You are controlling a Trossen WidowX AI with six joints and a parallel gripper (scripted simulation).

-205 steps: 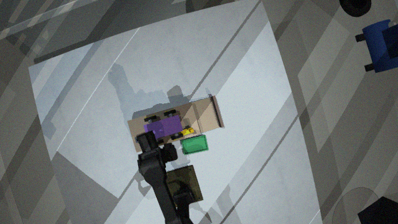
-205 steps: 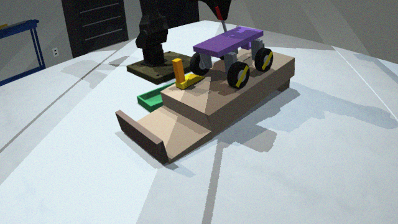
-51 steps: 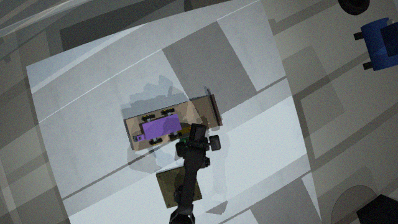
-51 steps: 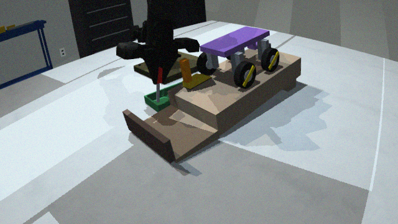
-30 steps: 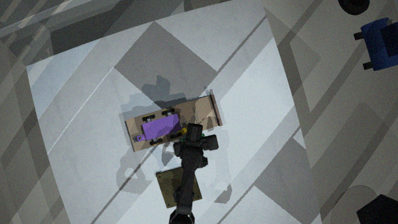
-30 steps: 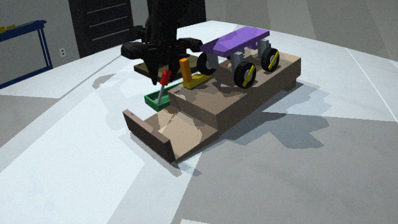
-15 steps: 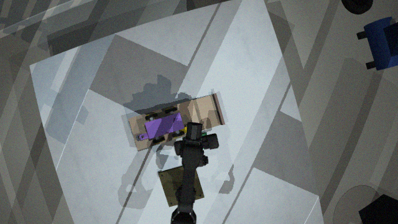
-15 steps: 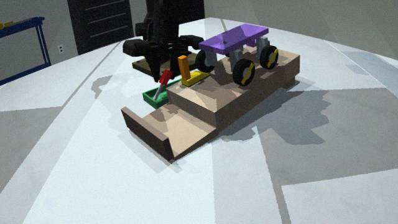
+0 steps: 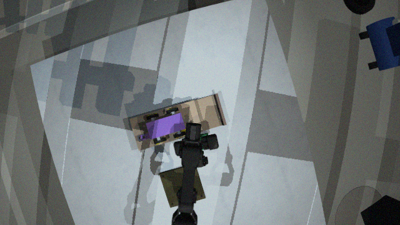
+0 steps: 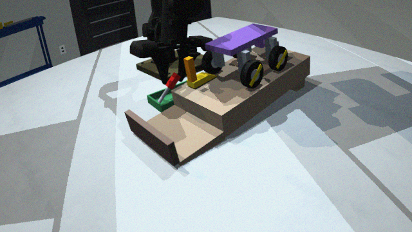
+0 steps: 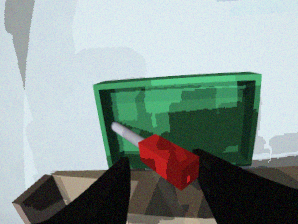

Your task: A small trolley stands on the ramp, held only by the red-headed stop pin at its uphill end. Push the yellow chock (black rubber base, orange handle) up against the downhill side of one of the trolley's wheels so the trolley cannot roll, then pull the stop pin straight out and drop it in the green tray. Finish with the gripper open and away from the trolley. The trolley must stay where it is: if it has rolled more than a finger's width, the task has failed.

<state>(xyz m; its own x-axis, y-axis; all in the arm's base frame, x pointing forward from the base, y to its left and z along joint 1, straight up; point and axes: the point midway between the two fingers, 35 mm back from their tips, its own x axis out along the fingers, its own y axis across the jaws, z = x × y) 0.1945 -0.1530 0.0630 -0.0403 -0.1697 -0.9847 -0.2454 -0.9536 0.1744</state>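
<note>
Now: the green tray 60 mm below my gripper tip, 10 mm to the left of it and 10 mm behind it. The rest, counted from my gripper tip: red-headed stop pin (10 mm to the right, 10 mm below, 10 mm behind); yellow chock (70 mm ahead, 30 mm above, 10 mm to the left); tan ramp (140 mm ahead, 100 mm to the left).
</note>
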